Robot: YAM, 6 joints.
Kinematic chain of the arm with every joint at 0, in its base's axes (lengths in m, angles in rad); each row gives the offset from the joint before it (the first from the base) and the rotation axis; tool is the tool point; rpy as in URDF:
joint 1: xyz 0 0 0.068 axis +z
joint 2: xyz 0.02 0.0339 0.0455 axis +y
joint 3: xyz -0.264 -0.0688 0 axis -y
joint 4: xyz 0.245 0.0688 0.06 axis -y
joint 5: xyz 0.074 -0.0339 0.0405 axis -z
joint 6: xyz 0.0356 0 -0.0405 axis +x
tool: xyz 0 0 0 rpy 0 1.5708 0
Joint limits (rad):
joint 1: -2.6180..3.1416
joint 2: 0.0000..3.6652
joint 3: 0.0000..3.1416
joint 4: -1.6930..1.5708
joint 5: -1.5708..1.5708
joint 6: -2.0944..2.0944
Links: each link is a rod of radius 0.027 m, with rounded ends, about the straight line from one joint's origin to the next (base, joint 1, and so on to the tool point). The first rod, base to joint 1, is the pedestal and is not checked.
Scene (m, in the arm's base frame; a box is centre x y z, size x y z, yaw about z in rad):
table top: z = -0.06
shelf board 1: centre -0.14 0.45 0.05 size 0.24 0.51 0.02 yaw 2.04
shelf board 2: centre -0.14 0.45 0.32 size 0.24 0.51 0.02 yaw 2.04
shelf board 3: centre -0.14 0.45 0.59 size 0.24 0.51 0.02 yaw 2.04
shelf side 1: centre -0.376 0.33 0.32 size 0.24 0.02 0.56 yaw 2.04
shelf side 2: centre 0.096 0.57 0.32 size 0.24 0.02 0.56 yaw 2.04
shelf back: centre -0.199 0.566 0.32 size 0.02 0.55 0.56 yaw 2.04
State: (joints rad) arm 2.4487 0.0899 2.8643 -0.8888 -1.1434 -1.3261
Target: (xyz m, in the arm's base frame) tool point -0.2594 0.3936 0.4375
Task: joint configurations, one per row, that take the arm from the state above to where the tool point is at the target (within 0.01 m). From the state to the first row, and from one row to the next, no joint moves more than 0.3 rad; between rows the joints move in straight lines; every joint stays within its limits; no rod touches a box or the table.
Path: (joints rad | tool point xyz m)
1: 2.3883 0.3398 2.6272 -0.9474 -1.1013 -1.3261 | 0.2806 -0.3067 0.4345
2: 2.3280 0.5897 2.3900 -1.0061 -1.0592 -1.3261 | 0.1488 -0.2026 0.5505
3: 2.2676 0.8396 2.1529 -1.0647 -1.0171 -1.3261 | 0.0166 -0.0670 0.5850
4: 2.2073 1.0895 1.9158 -1.1233 -0.9749 -1.3261 | -0.0888 0.0706 0.5408
5: 2.1469 1.3394 1.6786 -1.1820 -0.9328 -1.3261 | -0.1514 0.1805 0.4375
6: 2.1289 1.6048 1.9275 -0.9783 -0.9316 -1.3261 | -0.1925 0.2544 0.4539
7: 2.1109 1.8702 2.1763 -0.7746 -0.9303 -1.3261 | -0.2294 0.3270 0.4538
8: 2.0930 2.1355 2.4251 -0.5709 -0.9291 -1.3261 | -0.2594 0.3936 0.4375

